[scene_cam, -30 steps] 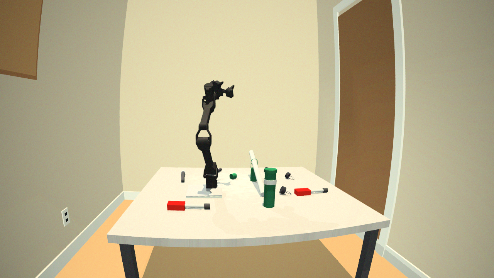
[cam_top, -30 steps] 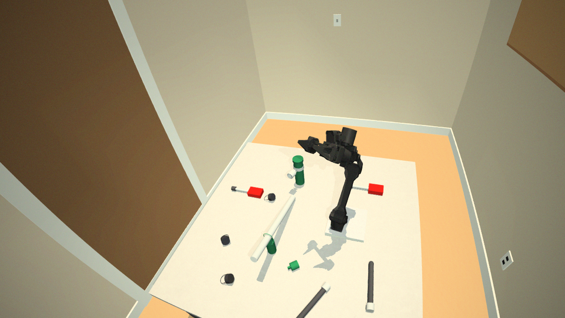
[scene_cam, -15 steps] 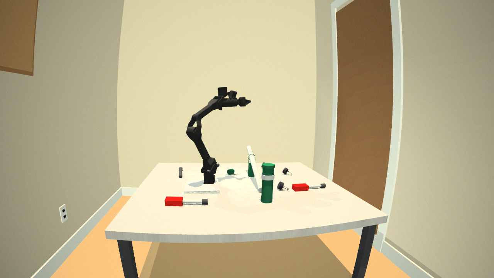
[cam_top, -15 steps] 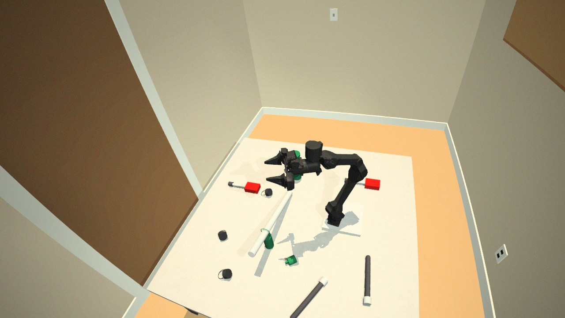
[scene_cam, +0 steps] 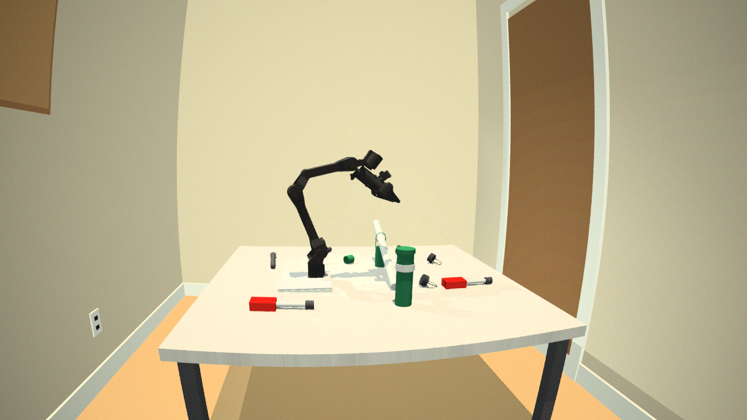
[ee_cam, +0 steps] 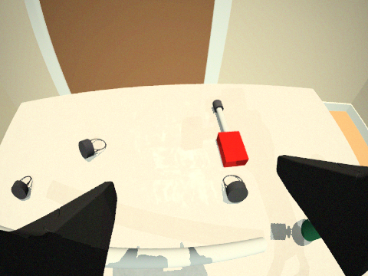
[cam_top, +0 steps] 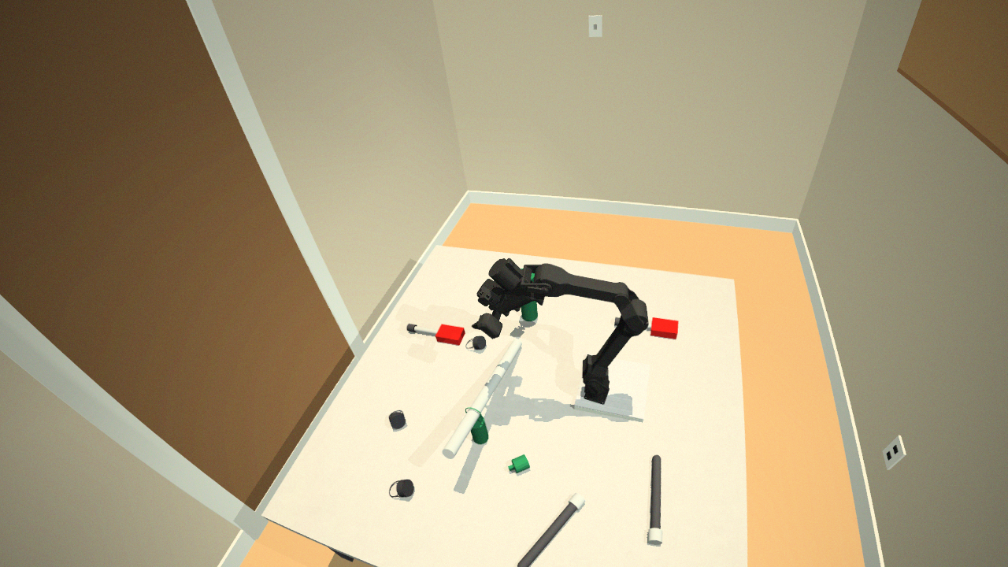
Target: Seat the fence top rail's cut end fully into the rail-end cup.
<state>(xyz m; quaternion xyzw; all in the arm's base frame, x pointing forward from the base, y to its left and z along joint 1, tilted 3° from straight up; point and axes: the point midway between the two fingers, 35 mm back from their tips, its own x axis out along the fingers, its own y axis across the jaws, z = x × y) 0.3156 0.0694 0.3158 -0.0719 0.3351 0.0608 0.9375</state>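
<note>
My gripper tip is 290 mm to the left of the grey brace band, 190 mm above it and 10 mm short of it. The rest, counted from my gripper tip: small green post: 220 mm below, 190 mm to the left, 50 mm behind; then small green fitting: 310 mm below, 240 mm to the left, 190 mm behind.
</note>
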